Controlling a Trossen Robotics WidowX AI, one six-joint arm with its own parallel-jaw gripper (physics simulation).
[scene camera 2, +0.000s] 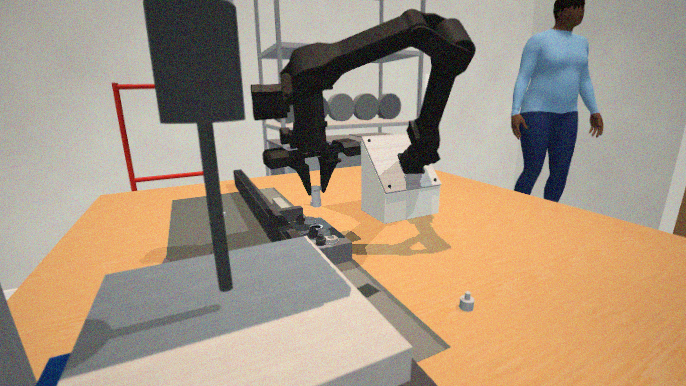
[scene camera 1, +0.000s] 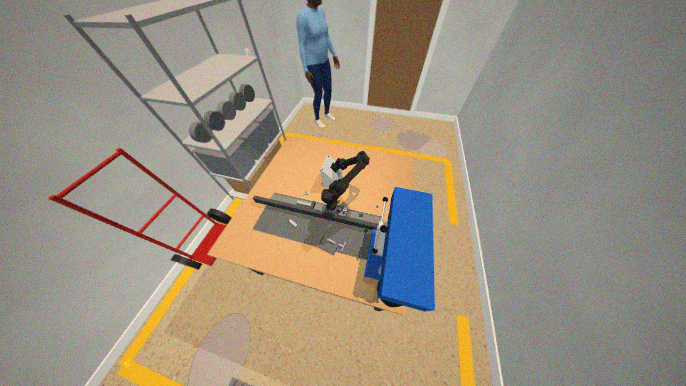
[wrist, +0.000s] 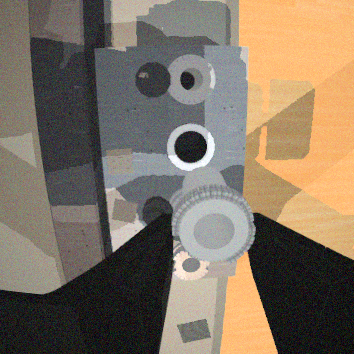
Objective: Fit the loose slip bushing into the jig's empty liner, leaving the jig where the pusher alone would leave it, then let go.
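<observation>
My gripper (scene camera 2: 316, 192) (wrist: 209, 224) is shut on the slip bushing (scene camera 2: 315, 197) (wrist: 214, 231), a grey cylinder with a knurled head, held upright above the jig. The jig (scene camera 2: 342, 251) (wrist: 125, 120), a grey block, lies along the dark rail. In the wrist view the empty liner (wrist: 172, 146), a bright ring around a black hole, is just above the bushing's lower end, which hangs clear of it. A filled bushing (wrist: 176, 85) with a dark screw beside it sits above the liner, and another bushing (wrist: 180, 270) shows below the held one. The held bushing hides part of the jig.
The dark rail (scene camera 1: 280, 204) (scene camera 2: 257, 205) (wrist: 95, 125) runs along the jig's side. A small grey pin (scene camera 2: 466, 303) stands on the table (scene camera 1: 295, 265) (scene camera 2: 550, 300). The blue machine (scene camera 1: 410, 250) stands at the table's right end. The white sloped box (scene camera 2: 372, 200) stands behind the jig.
</observation>
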